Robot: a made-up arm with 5 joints.
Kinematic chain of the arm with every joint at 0, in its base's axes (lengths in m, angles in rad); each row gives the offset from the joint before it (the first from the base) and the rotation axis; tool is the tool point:
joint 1: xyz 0 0 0.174 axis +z
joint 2: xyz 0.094 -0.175 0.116 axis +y
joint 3: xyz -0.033 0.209 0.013 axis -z
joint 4: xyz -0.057 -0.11 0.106 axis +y
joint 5: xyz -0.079 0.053 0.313 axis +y
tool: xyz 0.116 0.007 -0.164
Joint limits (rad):
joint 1: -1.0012..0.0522
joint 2: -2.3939..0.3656
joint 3: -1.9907..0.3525
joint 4: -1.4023..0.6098
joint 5: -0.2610..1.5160
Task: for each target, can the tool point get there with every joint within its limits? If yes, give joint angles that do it. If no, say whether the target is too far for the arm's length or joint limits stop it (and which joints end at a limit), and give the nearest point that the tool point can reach.
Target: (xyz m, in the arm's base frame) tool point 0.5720 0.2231 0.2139
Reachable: no: joint limits stop it (at a limit: joint 1, joint 2, joint 3, joint 4, joint 5) | nearest point 0.3762 0.1043 0.1362 | short by 0.242 m
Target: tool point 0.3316 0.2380 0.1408
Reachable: no: joint limits stop it (at a limit: joint 1, joint 2, joint 3, joint 5) | nearest point 0.3732 0.1104 0.1084 | short by 0.138 m
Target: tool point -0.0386 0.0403 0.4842
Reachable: yes | joints -0.9018 -0.6506 -0.5477 0.3090 0.0878
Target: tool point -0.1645 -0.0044 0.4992
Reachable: yes | joints -0.1377 -0.3523 -0.0794 0.3923 0.9235
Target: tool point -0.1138 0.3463 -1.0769
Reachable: no: too far | nearest point 0.0278 0.0816 -0.1567 | short by 0.968 m
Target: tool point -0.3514 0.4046 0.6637
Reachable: no: joint limits stop it (at a limit: joint 3, joint 5) | nearest point -0.1978 0.2277 0.5254 | short by 0.272 m
